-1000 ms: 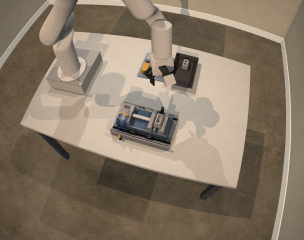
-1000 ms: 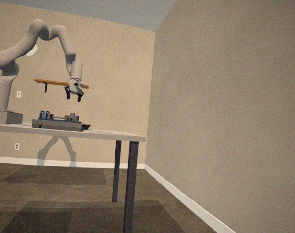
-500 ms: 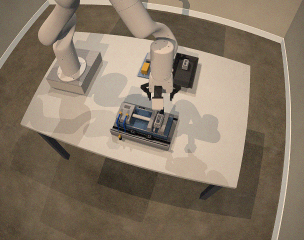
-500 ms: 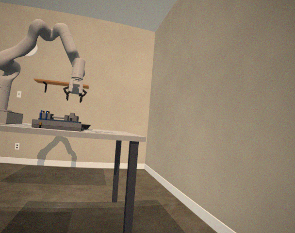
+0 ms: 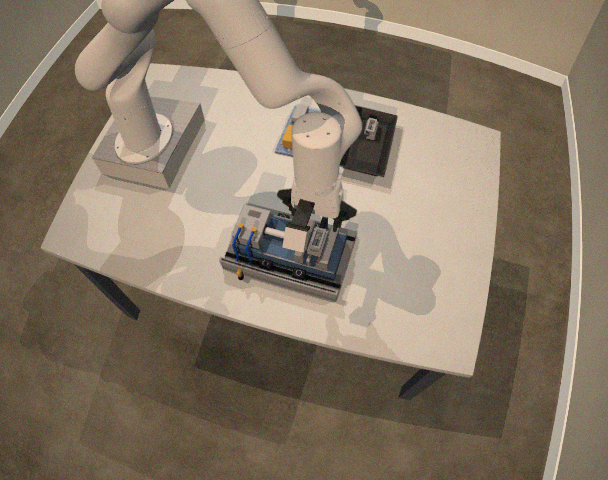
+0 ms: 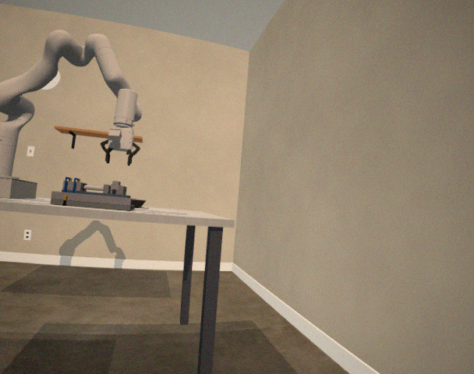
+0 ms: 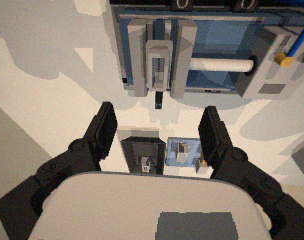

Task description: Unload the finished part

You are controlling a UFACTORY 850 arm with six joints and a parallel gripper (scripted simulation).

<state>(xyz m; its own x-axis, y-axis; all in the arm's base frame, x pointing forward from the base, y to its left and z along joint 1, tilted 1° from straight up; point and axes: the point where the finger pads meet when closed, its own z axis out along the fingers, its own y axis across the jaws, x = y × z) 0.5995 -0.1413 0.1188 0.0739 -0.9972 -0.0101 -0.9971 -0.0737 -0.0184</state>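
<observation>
Now: hand 7 cm past the vise, 1 cm to the left of it and 16 cm above it. Also, from my hand: brass block 20 cm behind, 32 cm to the left, 17 cm below; blue fixture plate 15 cm behind, 37 cm to the left, 20 cm below.
</observation>
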